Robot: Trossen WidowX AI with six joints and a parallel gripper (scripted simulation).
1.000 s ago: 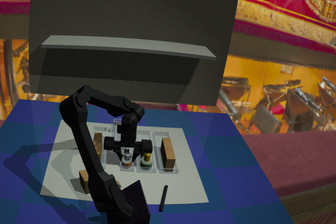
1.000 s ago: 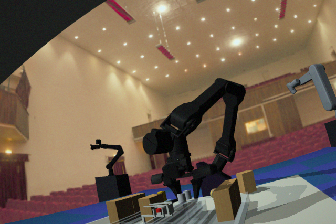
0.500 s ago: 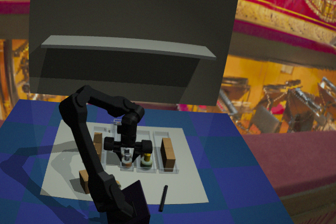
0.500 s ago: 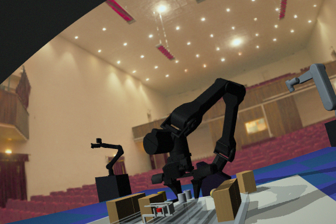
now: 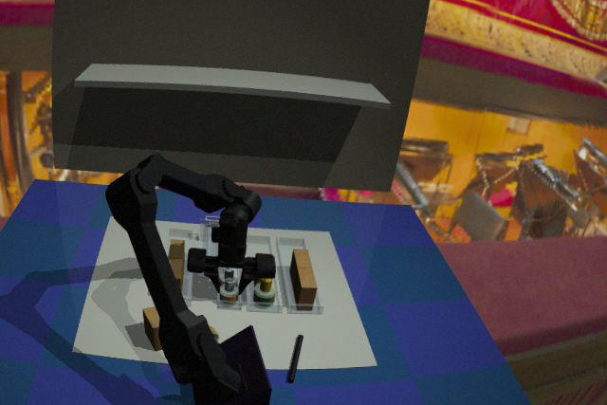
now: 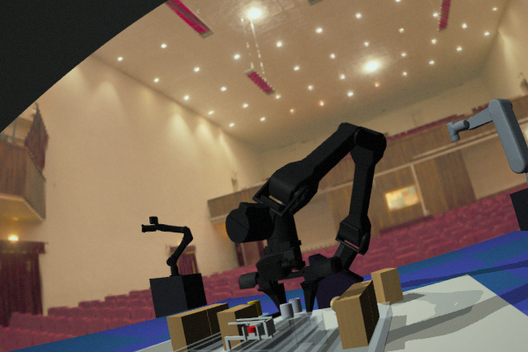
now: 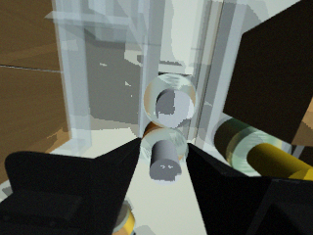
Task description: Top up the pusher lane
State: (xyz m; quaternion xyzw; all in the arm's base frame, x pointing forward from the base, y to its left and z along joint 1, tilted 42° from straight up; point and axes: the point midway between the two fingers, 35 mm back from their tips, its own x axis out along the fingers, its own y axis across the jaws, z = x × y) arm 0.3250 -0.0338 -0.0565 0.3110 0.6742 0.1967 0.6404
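Right now my gripper tip is 60 mm short of the white mat, 30 mm above it and 10 mm to the right of it. From my gripper tip the other things lie so: box 170 mm to the left, 120 mm behind, 10 mm above; then black rod 200 mm behind, 100 mm to the right, 20 mm below; then red part 230 mm ahead, 40 mm above.
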